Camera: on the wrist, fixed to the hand. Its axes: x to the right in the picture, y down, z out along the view.
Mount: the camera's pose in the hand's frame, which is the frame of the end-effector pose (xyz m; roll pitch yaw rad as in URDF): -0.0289 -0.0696 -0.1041 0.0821 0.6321 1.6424
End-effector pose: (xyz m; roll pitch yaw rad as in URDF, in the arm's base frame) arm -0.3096 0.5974 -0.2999 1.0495 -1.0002 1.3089
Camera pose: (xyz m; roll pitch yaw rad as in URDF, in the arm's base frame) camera -0.3429 0.6879 -0.3848 -1.0060 -0.1702 -3.0177
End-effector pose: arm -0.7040 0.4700 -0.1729 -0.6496 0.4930 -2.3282
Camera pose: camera -0.7593 0.5839 -0.1952 1.1632 0.9544 0.3010
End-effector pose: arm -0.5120 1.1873 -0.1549 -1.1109 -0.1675 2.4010
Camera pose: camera -0.4052 1.2579 -0.1438 -2.5263 1.3666 1.3861
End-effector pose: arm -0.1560 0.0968 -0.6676 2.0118 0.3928 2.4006
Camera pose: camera -0.2147 -0.0174 -0.6736 1.1190 -1.1874 2.9359
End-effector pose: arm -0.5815 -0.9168 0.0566 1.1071 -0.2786 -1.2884
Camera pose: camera -0.5214 -0.9016 -0.0560 -0.2974 -0.4357 0.4831
